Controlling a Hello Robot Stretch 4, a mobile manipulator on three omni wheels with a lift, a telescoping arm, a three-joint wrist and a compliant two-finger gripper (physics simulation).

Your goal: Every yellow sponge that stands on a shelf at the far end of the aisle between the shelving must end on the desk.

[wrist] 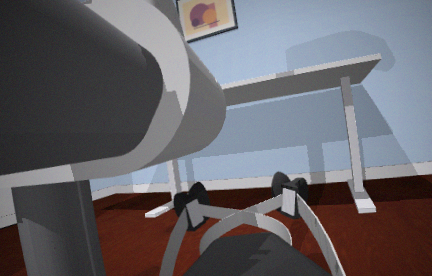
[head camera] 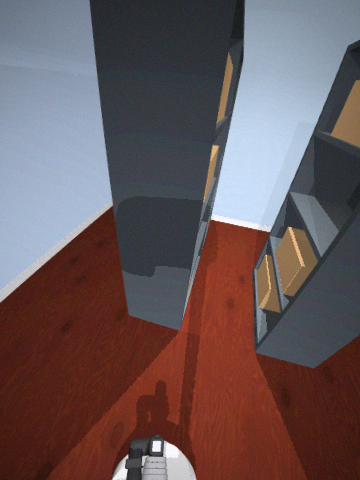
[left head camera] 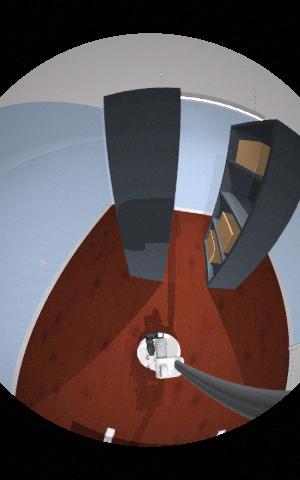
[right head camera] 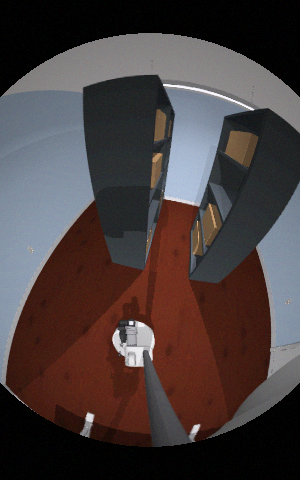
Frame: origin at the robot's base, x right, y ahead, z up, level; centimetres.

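Seen in the pictures: gripper, fingertip midpoint: point(wrist: 240, 192) point(left head camera: 153, 369).
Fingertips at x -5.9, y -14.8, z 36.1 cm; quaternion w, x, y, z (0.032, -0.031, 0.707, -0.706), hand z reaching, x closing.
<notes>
A point is followed by its place in that frame.
No yellow sponge can be made out in these views. Two tall dark grey shelf units flank the aisle: the left unit point(head camera: 155, 125) @(x -8.8, y 94.3, z 141.6 cm) point(left head camera: 142, 150) @(x -7.6, y 93.9, z 145.3 cm) point(right head camera: 117, 140) @(x -7.4, y 93.9, z 144.3 cm) shows mostly its end panel, and the right unit point(head camera: 325, 305) @(x 87.1, y 68.9, z 68.4 cm) point(left head camera: 270, 210) @(x 88.4, y 68.5, z 121.3 cm) point(right head camera: 250, 200) @(x 82.0, y 70.3, z 123.1 cm) shows some open compartments. The far shelves are partly hidden by the units' sides. The desk point(wrist: 300, 85) @(x -38.2, y -154.3, z 66.7 cm) stands by a wall in the wrist view, seen from below its top, so its upper surface is hidden. My gripper point(wrist: 240, 192) @(x -5.9, y -14.8, z 36.1 cm) is open and empty, its two dark fingertips apart, well away from the desk.
Tan boxes point(head camera: 296, 262) point(left head camera: 252, 156) @(x 81.2, y 100.1, z 154.5 cm) point(right head camera: 241, 148) @(x 80.8, y 98.6, z 153.9 cm) stand in the compartments. Red wooden floor point(head camera: 220, 310) @(x 50.2, y 109.4, z -2.8 cm) runs between the units to a pale blue wall. The left unit's near corner reaches close to the aisle mouth. A framed picture point(wrist: 205, 16) @(x 21.8, y -211.8, z 149.0 cm) hangs beyond the desk.
</notes>
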